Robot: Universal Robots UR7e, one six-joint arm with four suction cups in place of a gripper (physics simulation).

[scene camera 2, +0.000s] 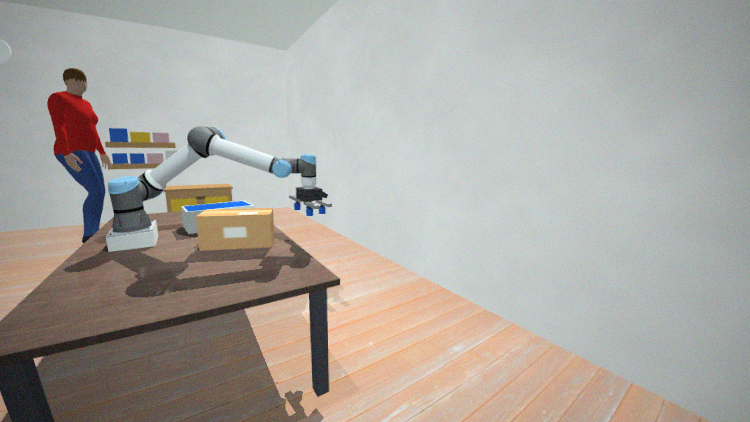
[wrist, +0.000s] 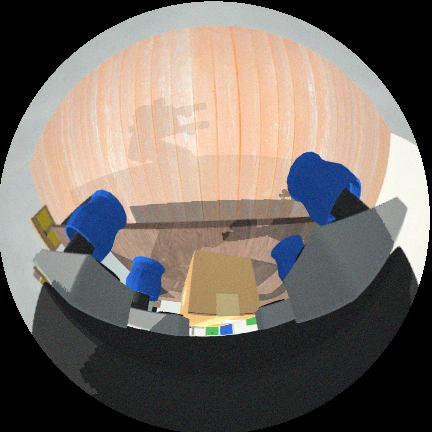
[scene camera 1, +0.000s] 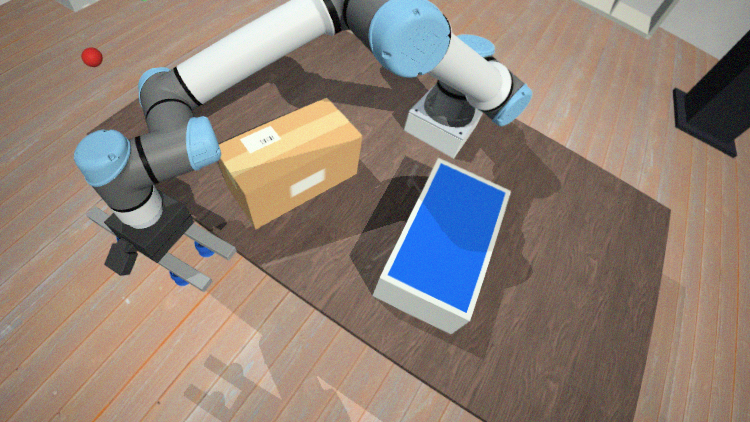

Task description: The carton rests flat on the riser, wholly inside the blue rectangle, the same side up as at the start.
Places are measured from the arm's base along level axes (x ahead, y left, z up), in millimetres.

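Pixels of known places: hand, its tool point: [scene camera 2: 309, 211] [wrist: 208, 235]; arm's base, origin of its link: [scene camera 2: 133, 227] [scene camera 1: 448, 110].
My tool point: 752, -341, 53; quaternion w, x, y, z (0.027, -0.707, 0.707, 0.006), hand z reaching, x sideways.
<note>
For each thing: its top centre in the pictures, then the offset to it from my tool point, as dx, dy, dz. Level surfaces: height alone.
- brown carton, centre of its top: [scene camera 1: 289, 140] [wrist: 207, 323] [scene camera 2: 237, 211] -341, +64, +24
- white riser, centre of its top: [scene camera 1: 452, 229] [scene camera 2: 218, 205] -345, +489, -12
- blue rectangle, centre of its top: [scene camera 1: 452, 229] [scene camera 2: 218, 205] -345, +489, -12
- dark table, height of its surface: dz -132
The brown carton [scene camera 1: 304, 162] [scene camera 2: 256, 236] [wrist: 220, 280] stands on the table, apart from the riser, with its taped and labelled face up. The white riser [scene camera 1: 419, 307] [scene camera 2: 189, 223] has a blue rectangle [scene camera 1: 445, 251] [scene camera 2: 220, 206] on its top, with no carton on it. My gripper [scene camera 1: 173, 251] [scene camera 2: 309, 208] [wrist: 215, 235] is open, its blue suction cups pointing down and touching nothing. It hangs beyond the table edge, to one side of the carton and above its top. The riser's far side is hidden behind the carton in scene camera 2.
The arm's white base [scene camera 1: 432, 133] [scene camera 2: 131, 239] stands on the dark table [scene camera 1: 587, 272] [scene camera 2: 94, 299] near the riser. My forearm passes over the table behind the carton. A person in red [scene camera 2: 76, 123] and a wooden cabinet [scene camera 2: 199, 188] are behind the table. A red ball [scene camera 1: 92, 56] shows at upper left.
</note>
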